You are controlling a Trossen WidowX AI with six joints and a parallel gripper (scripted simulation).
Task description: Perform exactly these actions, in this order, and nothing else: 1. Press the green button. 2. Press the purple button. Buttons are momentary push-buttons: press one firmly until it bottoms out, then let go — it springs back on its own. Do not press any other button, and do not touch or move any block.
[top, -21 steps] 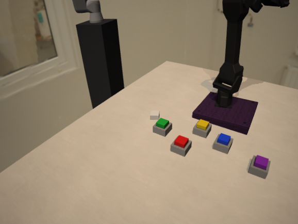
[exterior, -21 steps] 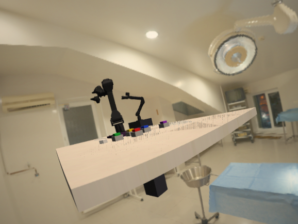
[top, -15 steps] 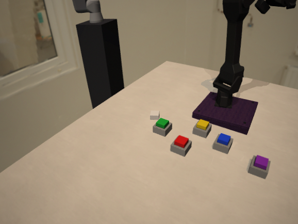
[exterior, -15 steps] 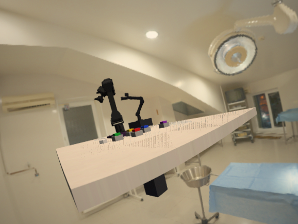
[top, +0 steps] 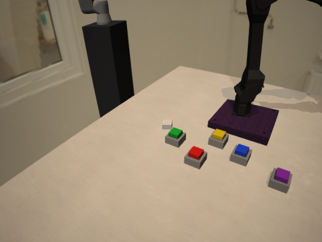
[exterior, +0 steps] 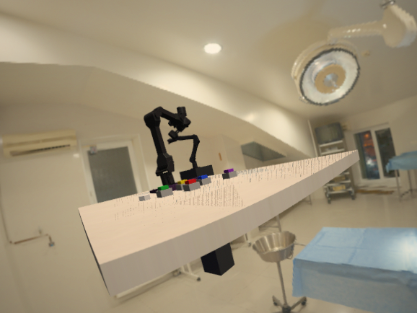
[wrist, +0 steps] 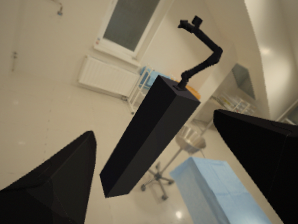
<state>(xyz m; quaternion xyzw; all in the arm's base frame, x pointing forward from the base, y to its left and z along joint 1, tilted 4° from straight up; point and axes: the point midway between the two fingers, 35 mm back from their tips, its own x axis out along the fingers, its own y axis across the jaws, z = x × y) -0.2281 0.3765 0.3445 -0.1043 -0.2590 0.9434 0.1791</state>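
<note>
My gripper tip is 560 mm to the left of the green button, 490 mm short of it and 330 mm above it. Also, from my gripper tip: blue button 500 mm ahead, 360 mm to the right, 330 mm below; then yellow button 450 mm ahead, 430 mm to the right, 330 mm below; then purple button 570 mm ahead, 330 mm below, 250 mm to the right.
</note>
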